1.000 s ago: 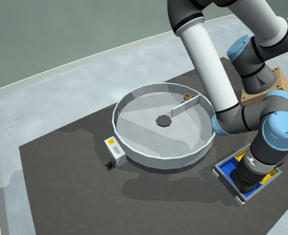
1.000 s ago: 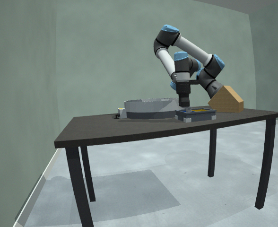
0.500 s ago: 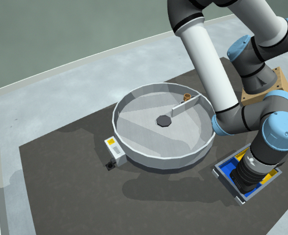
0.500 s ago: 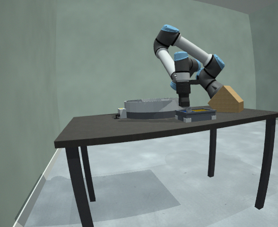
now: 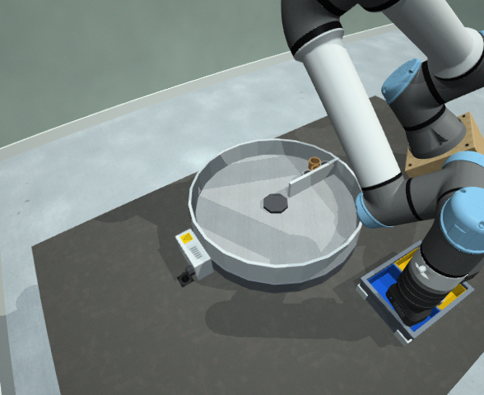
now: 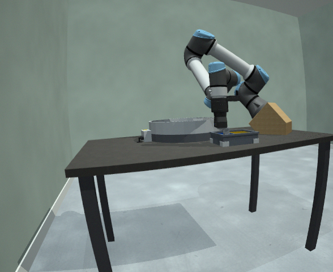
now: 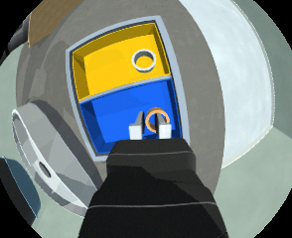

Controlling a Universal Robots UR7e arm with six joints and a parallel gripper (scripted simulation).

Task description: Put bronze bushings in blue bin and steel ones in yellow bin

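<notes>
Now: the bin 60 mm behind my hand and 10 mm to the right of it. Also, from my hand: turntable (370 mm to the right, 20 mm above).
</notes>
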